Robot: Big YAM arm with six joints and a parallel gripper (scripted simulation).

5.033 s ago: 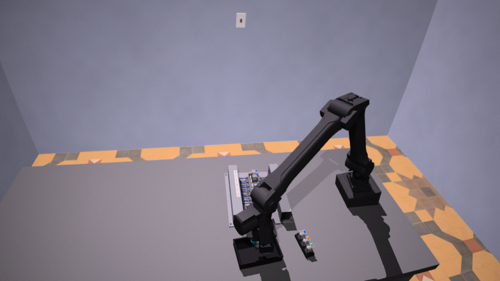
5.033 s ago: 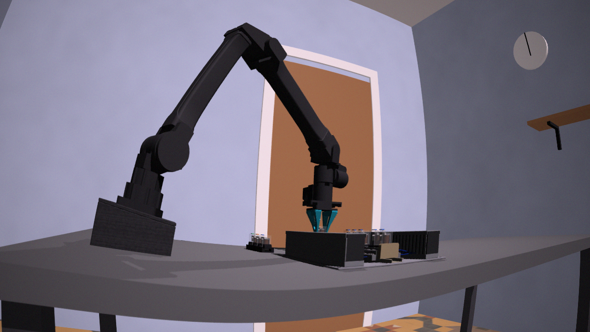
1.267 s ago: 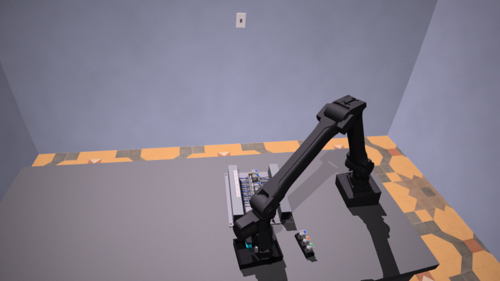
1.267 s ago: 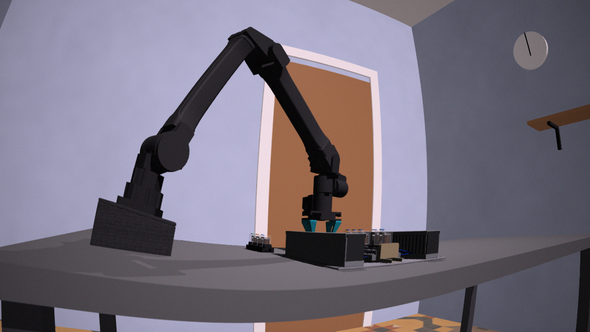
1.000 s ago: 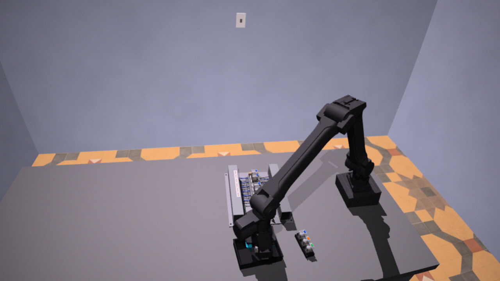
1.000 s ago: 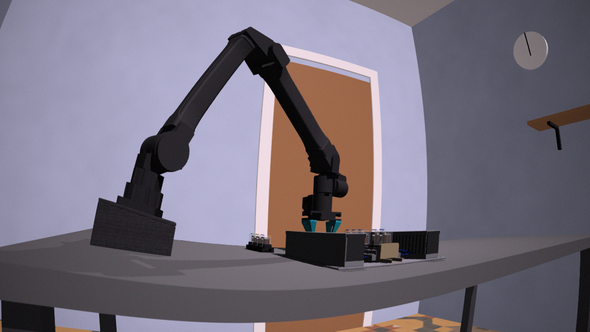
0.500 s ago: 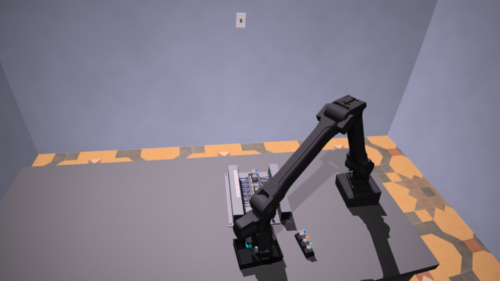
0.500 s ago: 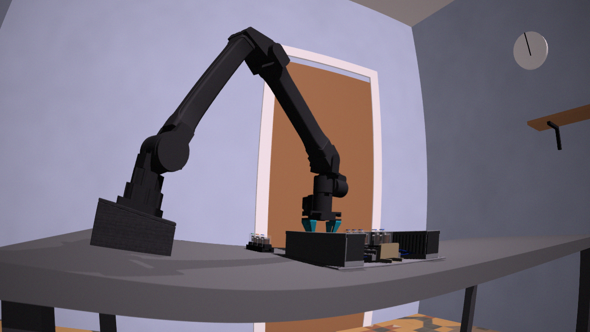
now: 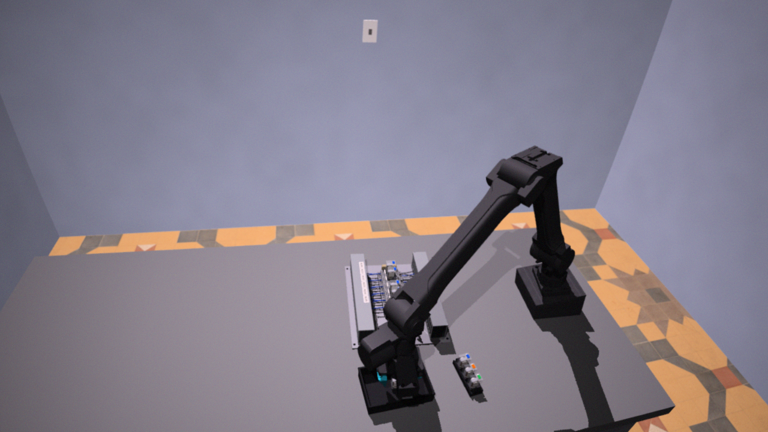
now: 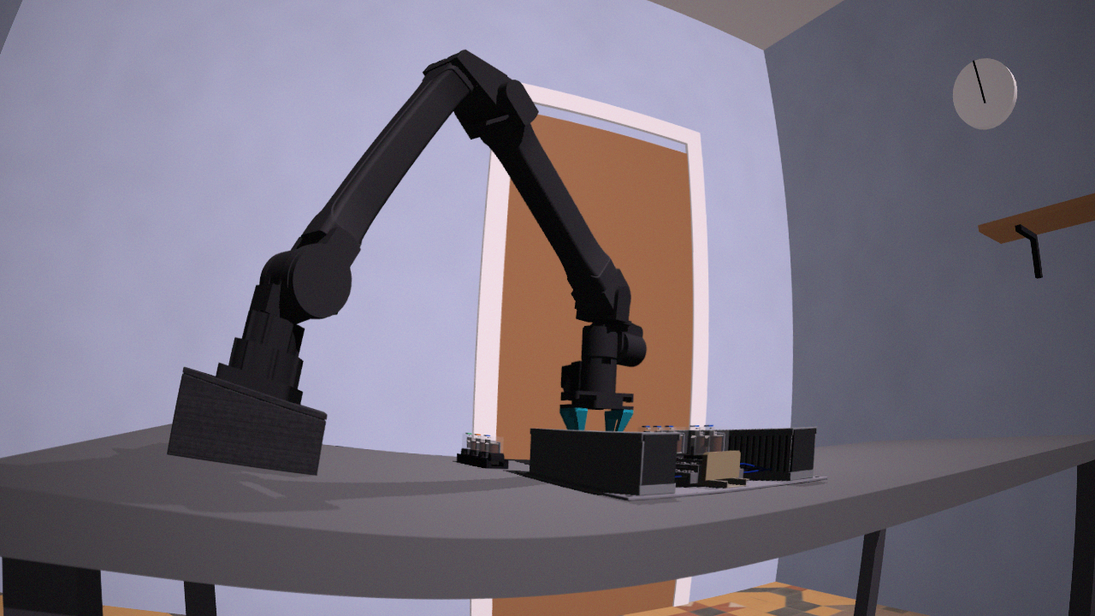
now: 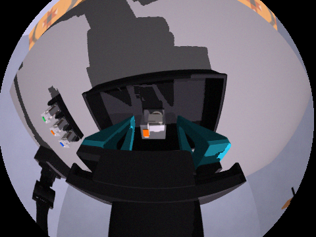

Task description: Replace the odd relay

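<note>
The black tray lies 1 cm below my hand.
</note>
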